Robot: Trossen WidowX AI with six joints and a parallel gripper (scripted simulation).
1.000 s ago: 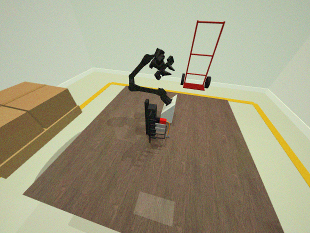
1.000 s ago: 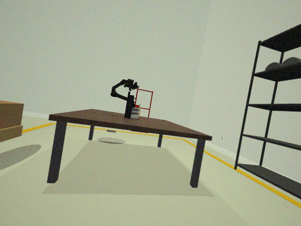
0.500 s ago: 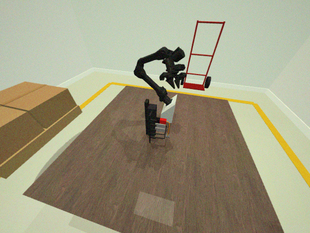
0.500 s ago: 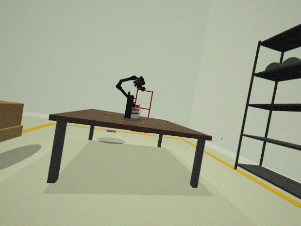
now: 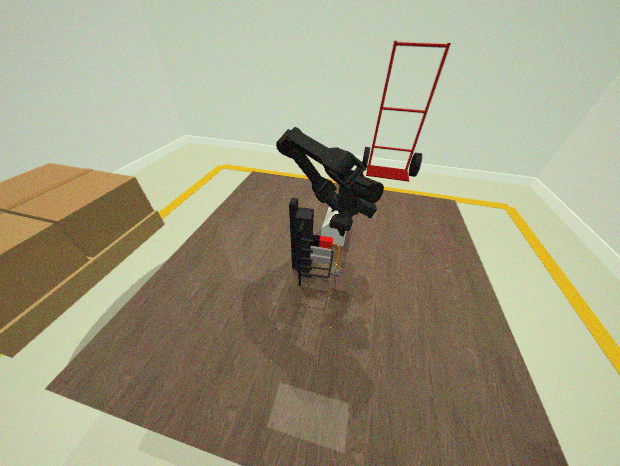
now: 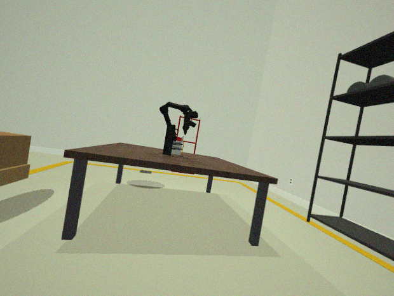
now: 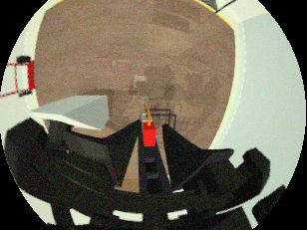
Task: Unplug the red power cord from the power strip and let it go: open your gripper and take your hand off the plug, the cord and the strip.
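The red plug is 20 mm ahead of my gripper tip, 70 mm to the right of it and 40 mm below it.
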